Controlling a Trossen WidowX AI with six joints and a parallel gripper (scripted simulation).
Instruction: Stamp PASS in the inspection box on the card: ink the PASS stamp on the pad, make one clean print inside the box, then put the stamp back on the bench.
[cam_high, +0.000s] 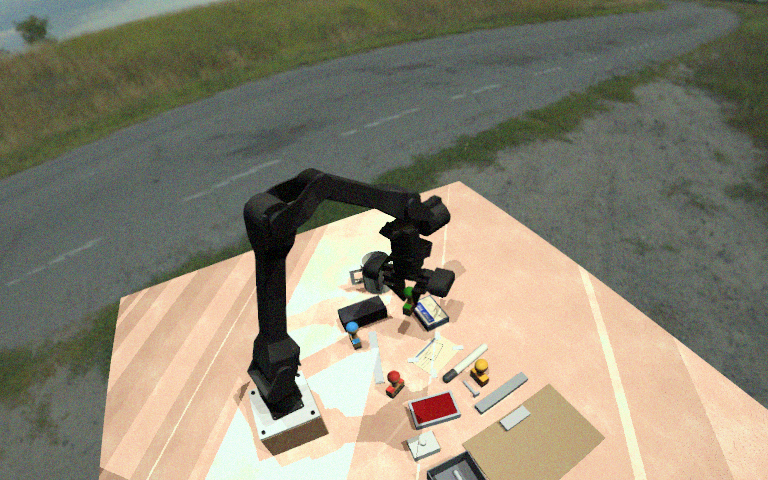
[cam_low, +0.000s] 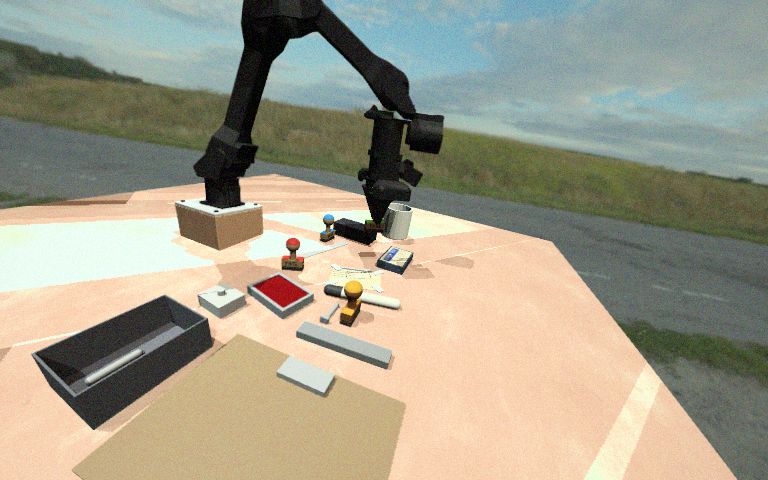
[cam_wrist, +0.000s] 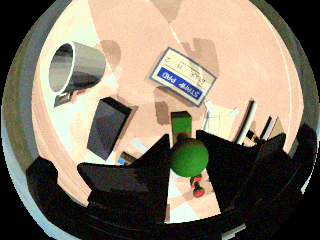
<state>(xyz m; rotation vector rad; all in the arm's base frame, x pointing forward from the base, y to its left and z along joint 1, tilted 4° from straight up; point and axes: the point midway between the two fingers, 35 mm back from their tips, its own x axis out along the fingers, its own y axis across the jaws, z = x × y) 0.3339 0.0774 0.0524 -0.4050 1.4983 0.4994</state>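
Now: the blue stamp pad 60 mm ahead of my gripper tip, 10 mm to the left of it and 80 mm below it. The rest, counted from my gripper tip: card 90 mm to the right, 90 mm below; steel ruler 110 mm behind, 20 mm to the right, 90 mm below; green-knobbed stamp right at my gripper tip.
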